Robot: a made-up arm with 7 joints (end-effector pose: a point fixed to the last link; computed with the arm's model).
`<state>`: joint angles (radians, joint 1 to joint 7).
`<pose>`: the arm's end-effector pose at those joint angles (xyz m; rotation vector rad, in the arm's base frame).
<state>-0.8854 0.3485 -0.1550 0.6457 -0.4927 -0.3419 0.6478</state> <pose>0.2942 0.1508 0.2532 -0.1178 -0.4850 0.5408</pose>
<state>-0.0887 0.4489 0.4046 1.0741 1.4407 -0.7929 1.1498</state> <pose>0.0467 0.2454 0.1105 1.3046 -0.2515 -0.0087</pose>
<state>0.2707 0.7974 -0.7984 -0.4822 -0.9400 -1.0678 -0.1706</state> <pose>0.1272 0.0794 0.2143 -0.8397 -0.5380 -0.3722</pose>
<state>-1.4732 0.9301 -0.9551 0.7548 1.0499 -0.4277 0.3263</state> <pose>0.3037 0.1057 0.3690 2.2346 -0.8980 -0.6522</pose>
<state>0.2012 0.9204 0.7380 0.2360 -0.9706 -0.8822 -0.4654</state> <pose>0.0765 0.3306 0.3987 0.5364 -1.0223 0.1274</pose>
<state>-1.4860 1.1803 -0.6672 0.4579 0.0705 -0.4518 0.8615</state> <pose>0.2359 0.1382 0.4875 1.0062 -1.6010 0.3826</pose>
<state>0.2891 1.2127 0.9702 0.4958 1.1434 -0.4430 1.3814</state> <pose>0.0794 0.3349 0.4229 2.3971 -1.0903 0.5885</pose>
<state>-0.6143 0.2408 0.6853 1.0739 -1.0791 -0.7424 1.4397</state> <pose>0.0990 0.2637 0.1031 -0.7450 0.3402 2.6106</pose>
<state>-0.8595 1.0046 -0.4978 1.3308 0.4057 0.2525 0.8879</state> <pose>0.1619 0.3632 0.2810 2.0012 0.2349 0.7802</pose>
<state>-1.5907 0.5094 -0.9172 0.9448 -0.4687 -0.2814 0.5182</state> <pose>0.3282 0.0544 0.3842 0.5380 -0.8522 -0.0089</pose>
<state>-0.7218 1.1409 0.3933 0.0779 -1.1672 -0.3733 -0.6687</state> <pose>0.1559 0.2404 0.4981 0.1730 -1.3756 -0.5781</pose>
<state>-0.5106 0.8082 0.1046 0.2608 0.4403 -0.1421 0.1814</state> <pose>0.2393 0.2498 0.3249 1.2179 -0.4923 0.1078</pose>
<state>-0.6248 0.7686 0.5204 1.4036 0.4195 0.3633 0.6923</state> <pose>0.0394 0.3634 0.1515 1.0307 0.8900 1.1385</pose>
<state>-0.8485 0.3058 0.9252 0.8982 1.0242 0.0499 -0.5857</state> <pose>0.1896 0.2916 0.1359 0.4273 0.4416 -0.1057</pose>
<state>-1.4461 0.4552 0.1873 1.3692 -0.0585 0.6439 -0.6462</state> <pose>0.2811 0.1965 0.1916 -0.2651 0.4933 -0.3803</pose>
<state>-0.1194 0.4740 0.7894 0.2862 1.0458 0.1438 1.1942</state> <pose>0.0601 0.3645 0.2609 1.9153 -0.2931 1.4185</pose>
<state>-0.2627 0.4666 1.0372 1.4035 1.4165 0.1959 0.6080</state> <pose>-0.0630 0.3164 0.0899 1.3645 1.1748 0.4396</pose>
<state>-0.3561 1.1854 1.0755 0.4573 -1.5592 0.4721 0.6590</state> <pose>0.1025 0.3545 0.4084 -0.8032 -0.5231 1.0612</pose>
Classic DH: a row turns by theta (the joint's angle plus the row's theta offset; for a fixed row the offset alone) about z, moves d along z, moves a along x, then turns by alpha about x. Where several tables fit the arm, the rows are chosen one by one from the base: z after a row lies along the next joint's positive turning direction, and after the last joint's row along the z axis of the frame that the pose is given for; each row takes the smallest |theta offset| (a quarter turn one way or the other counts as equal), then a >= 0, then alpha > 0; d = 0 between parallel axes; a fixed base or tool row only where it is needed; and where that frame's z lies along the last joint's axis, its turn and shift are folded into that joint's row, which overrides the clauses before.
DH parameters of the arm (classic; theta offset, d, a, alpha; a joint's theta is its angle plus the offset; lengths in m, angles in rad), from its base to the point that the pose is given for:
base (fixed): -0.071 0.3256 -0.0111 -1.3004
joint 1: -1.3111 0.067 -0.0103 -1.5708
joint 2: 1.2915 -0.0221 -0.016 1.5708
joint 3: 1.5708 -0.114 0.0316 -1.5708
joint 4: 1.5708 0.049 0.0266 1.5708
joint 5: 0 0.1111 0.0204 -1.5708
joint 6: -1.5708 0.005 0.09 1.5708
joint 7: 1.5708 0.0799 0.005 -0.2501
tool (fixed): -1.5706 -0.0841 0 0

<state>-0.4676 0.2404 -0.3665 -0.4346 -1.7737 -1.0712 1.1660</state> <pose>0.2199 0.1038 0.2823 -1.8804 0.2454 1.0109</pose>
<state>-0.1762 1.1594 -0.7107 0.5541 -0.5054 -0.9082 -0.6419</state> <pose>0.1700 0.2021 0.1939 0.4671 0.0886 -1.1610</pose>
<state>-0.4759 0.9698 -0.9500 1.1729 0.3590 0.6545 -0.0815</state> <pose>0.1191 0.3667 0.2052 1.7981 1.5505 -0.1049</pose>
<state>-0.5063 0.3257 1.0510 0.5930 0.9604 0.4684 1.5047</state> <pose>0.0374 0.3493 0.1594 1.6245 0.3455 2.0339</pose>
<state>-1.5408 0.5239 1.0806 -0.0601 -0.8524 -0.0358 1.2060</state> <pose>0.1255 0.3254 0.4308 -1.8208 -1.1099 1.2045</pose>
